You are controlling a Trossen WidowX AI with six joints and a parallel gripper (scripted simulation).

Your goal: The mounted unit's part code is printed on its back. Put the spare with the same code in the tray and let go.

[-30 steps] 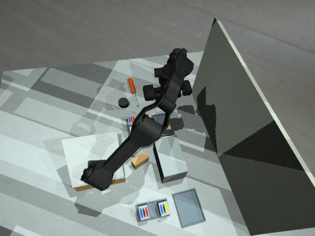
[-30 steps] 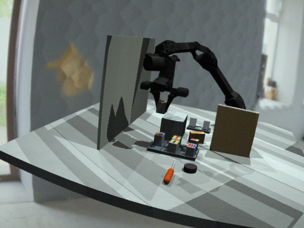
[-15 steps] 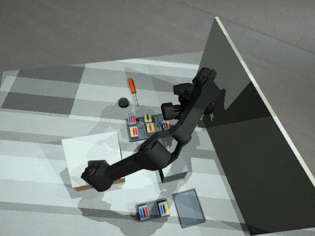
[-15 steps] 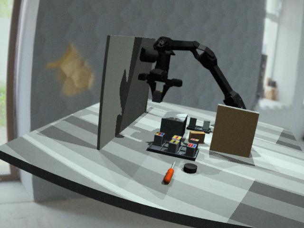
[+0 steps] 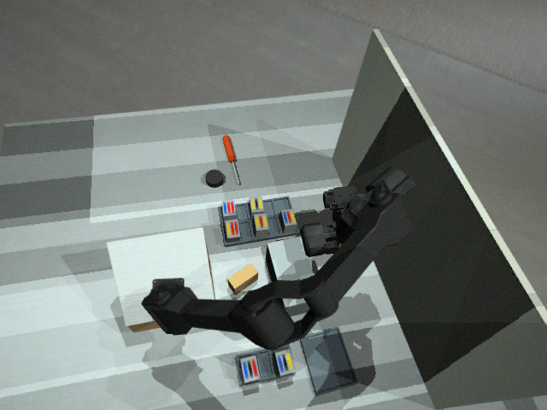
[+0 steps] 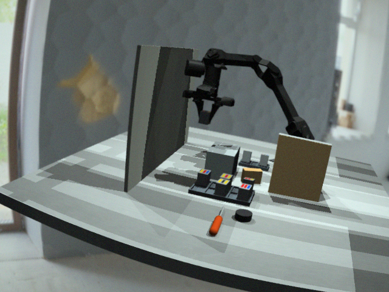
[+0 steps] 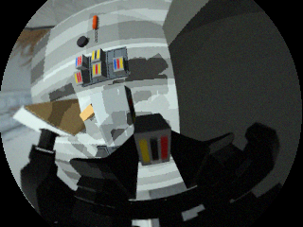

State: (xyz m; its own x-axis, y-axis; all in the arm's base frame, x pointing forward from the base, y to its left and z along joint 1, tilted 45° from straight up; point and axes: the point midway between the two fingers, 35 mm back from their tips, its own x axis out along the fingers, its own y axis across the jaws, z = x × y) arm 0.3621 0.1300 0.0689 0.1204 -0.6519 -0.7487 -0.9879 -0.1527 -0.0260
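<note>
Now: gripper tip 3 cm past the grey tray, 20 cm to the left of it and 18 cm above it. From my gripper tip the other things lie so: brown box (21 cm behind, 16 cm below); then wall panel (14 cm ahead, 3 cm to the left, 4 cm above); then tall grey block (9 cm behind, 14 cm below).
</note>
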